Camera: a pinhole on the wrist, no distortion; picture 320 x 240 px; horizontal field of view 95.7 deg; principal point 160.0 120.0 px. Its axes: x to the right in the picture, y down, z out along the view. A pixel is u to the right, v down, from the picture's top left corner.
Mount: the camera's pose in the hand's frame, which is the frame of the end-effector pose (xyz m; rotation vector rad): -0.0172 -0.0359 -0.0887 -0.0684 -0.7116 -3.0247
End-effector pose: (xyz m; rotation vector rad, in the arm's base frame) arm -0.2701 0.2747 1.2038 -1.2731 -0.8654 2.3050
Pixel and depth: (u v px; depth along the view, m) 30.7 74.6 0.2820
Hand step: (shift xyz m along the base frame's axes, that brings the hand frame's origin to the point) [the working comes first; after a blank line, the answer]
In the camera's frame: -0.2518 -0.0884 0.2820

-0.2250 -0.0286 -0.2219
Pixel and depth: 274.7 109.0 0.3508
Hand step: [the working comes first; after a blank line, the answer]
In the camera's frame: 0.2778 -0.0266 0.3508

-0.0478 -0.3428 0.1767
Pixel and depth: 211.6 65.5 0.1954
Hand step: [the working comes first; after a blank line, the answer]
In the camera's frame: 0.0696 -0.0735 0.1954

-0.0075 -0.1530 -0.0023
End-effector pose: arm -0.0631 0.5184 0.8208 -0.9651 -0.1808 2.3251
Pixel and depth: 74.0 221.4 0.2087
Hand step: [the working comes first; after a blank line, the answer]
In the camera's frame: -0.1239 0.1461 0.2087

-0.1385 0.1430 0.0659
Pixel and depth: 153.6 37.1 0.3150
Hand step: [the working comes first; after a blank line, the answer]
In the camera's frame: -0.0139 -0.1803 0.3150

-0.2052 -0.2032 -0.0096
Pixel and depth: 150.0 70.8 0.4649
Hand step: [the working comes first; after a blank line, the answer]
In the camera's frame: -0.0321 -0.1579 0.4649

-0.3389 -0.2125 0.0634
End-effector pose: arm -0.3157 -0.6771 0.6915 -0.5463 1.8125 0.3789
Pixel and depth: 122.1 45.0 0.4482
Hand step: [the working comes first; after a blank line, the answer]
In the camera's frame: -0.1173 -0.2321 0.4482

-0.0660 0.4001 -0.1676
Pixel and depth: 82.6 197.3 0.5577
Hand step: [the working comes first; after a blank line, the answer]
In the camera's frame: -0.2981 0.2977 0.5577

0.3728 0.1770 -0.4557
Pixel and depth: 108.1 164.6 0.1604
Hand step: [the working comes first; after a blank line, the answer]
In the camera's frame: -0.0575 0.0494 0.1604

0.0515 0.0235 -0.0678
